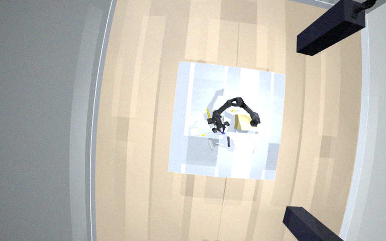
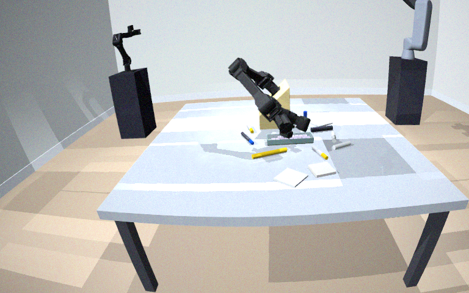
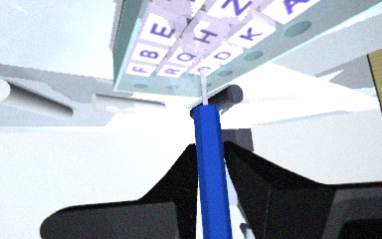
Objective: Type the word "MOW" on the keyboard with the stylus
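Right now the dark grey pen is 100 mm to the left of my gripper tip, 100 mm behind it and 60 mm below it. From my gripper tip the other things lie so: blue stylus (10 mm below); yellow marker (170 mm to the right, 170 mm ahead, 60 mm below); blue-tipped pen (260 mm to the right, 60 mm below, 20 mm ahead).
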